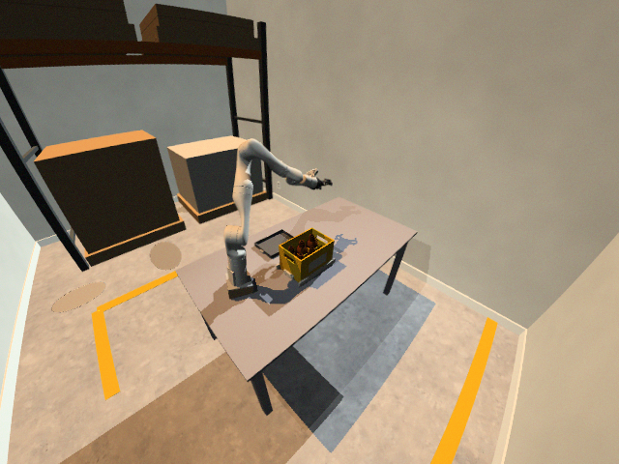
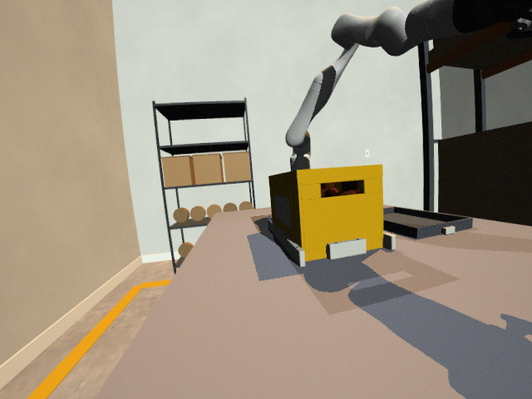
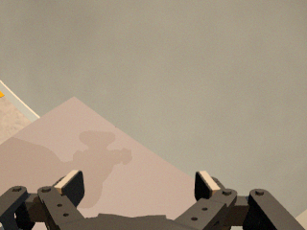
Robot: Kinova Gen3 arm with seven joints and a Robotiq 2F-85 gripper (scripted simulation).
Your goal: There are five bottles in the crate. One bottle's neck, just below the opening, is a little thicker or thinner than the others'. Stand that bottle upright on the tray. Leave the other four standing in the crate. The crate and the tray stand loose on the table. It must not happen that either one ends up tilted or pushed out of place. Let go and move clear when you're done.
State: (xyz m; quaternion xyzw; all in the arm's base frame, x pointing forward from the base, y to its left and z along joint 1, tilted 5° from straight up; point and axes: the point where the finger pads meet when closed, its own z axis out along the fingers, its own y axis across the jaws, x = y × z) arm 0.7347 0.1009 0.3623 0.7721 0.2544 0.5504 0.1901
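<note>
My hand is 36 cm past the yellow crate, 20 cm to the left of it and 28 cm above it. The rest, counted from my hand: dark tray 37 cm behind, 9 cm to the left, 35 cm below; then brown bottle 45 cm behind, 24 cm to the right, 28 cm below.
</note>
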